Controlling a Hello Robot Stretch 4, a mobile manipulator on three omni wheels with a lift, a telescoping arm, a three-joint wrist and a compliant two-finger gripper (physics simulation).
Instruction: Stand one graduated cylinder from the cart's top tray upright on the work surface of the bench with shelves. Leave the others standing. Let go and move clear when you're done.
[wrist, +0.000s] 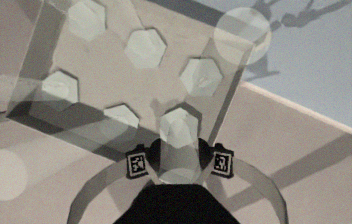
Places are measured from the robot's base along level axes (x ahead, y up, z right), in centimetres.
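Where they show: hand at its tool point: (179, 153).
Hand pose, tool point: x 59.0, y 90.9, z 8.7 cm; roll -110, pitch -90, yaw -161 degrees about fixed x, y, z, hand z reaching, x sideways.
After its pixels a point has its place.
A clear graduated cylinder (180, 156) @(x 59.7, y 94.6, z 8.9 cm) with a pale hexagonal base stands at the near edge of the group, between the finger pads. My gripper (179, 151) @(x 59.0, y 90.9, z 8.7 cm) is shut on it, with a dark pad against each side of the tube. Other clear cylinders stand on pale hexagonal bases, among them one at the right (201, 77) @(x 67.9, y 80.5, z 12.2 cm), one in the upper middle (145, 48) @(x 74.6, y 71.8, z 2.4 cm) and one at the left (61, 89) @(x 67.4, y 66.9, z -17.4 cm). Their tubes are faint and see-through. They stand in the cart's top tray (228, 106) @(x 62.9, y 70.0, z 18.6 cm). The bench with shelves cannot be made out.
Another cylinder base (121, 118) @(x 60.6, y 66.7, z -4.3 cm) is close to the left of the held one, and one more (86, 21) @(x 81.8, y 67.2, z -11.0 cm) is at the upper left. The tray's walls run around the group. A pale surface edge (300, 106) @(x 59.2, y 6.1, z 68.6 cm) and a blue-grey floor (310, 60) @(x 73.0, y 62.1, z 39.7 cm) lie at the right.
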